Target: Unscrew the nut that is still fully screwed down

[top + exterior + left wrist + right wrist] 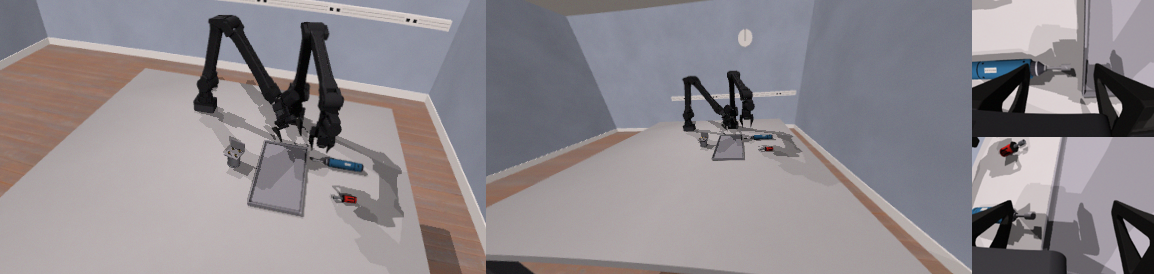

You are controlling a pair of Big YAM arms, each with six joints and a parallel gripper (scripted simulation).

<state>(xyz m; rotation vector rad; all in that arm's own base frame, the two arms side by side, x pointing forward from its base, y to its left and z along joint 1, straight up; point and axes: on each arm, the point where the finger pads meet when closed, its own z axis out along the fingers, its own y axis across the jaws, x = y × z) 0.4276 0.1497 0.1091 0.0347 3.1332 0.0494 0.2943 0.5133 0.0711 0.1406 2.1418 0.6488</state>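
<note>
My right gripper is now 11 cm short of the nut, 27 cm to the left of it and 4 cm above it. The rest, counted from my right hand: flat grey tray 14 cm ahead, 3 cm to the right, 11 cm below; then grey bracket 10 cm ahead, 25 cm to the right, 4 cm below; then grey tip 3 cm ahead, 14 cm to the left, 9 cm below.
</note>
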